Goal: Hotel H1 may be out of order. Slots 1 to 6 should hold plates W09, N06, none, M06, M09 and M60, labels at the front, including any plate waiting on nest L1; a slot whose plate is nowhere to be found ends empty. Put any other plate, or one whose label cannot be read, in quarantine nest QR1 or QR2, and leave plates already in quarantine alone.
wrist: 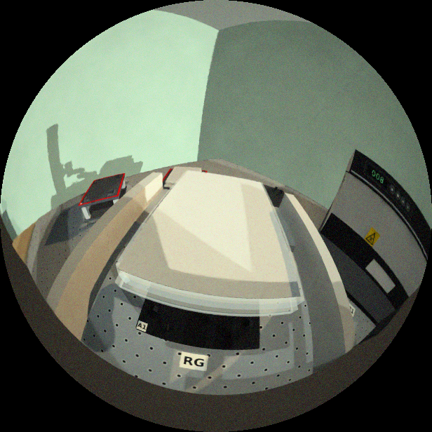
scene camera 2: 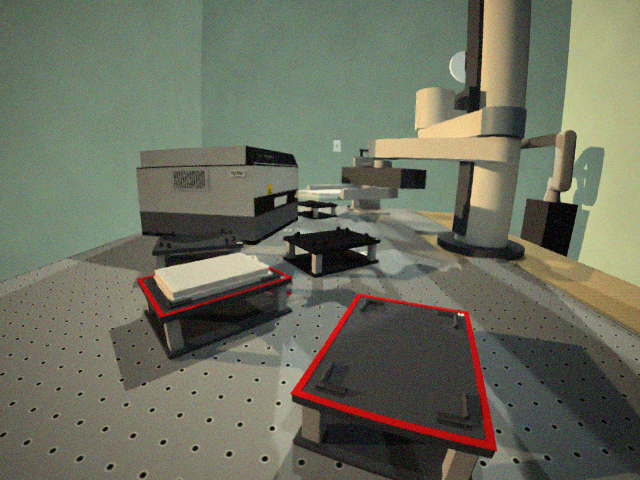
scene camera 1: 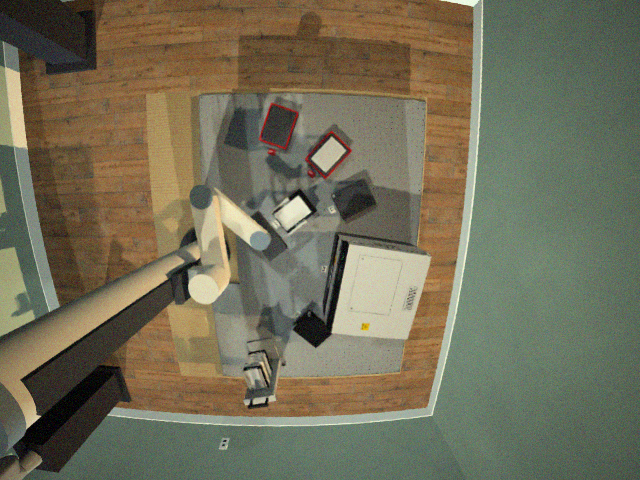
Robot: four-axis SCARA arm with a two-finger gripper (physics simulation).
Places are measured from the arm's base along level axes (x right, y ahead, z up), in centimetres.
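Where they show: gripper, fingertip midpoint: (scene camera 2: 323,192) (scene camera 1: 297,209); arm's base, link origin: (scene camera 2: 478,247).
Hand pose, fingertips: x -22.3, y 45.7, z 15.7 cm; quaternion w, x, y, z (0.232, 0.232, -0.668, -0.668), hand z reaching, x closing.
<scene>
Each offset is from my fingertips to the top centre of the thing.
My gripper (scene camera 1: 293,211) (wrist: 222,191) is shut on a white plate {dx +1.5, dy -1.8, dz +0.1 cm} (scene camera 1: 292,212) (wrist: 210,235), held level above the black RG nest {dx +1.5, dy -1.9, dz -8.5 cm} (scene camera 2: 330,239) (wrist: 200,325). Its label is not readable. Hotel H1 (scene camera 1: 275,383) holds several plates at the bottom in scene camera 1; their labels are too small to read. In scene camera 2 the gripper partly hides it. One red-edged quarantine nest {dx -34.4, dy -8.3, dz -9.1 cm} (scene camera 1: 279,126) (scene camera 2: 403,356) (wrist: 103,189) is empty. The other red-edged nest (scene camera 1: 341,139) (scene camera 2: 160,308) bears a white plate {dx -22.7, dy +12.8, dz -8.0 cm} (scene camera 1: 328,153) (scene camera 2: 211,275). Grey nest L1 {dx -4.0, dy +24.5, dz -8.5 cm} (scene camera 1: 354,198) (scene camera 2: 196,245) bears no plate.
A large light-grey instrument {dx +32.7, dy +33.0, dz +9.9 cm} (scene camera 1: 379,289) (scene camera 2: 196,191) (wrist: 350,205) stands beside the nests. Another black nest {dx +61.0, dy +6.6, dz -8.9 cm} (scene camera 1: 312,329) (scene camera 2: 317,208) stands near its corner. The arm's column (scene camera 2: 491,206) stands at the board's wooden edge.
</scene>
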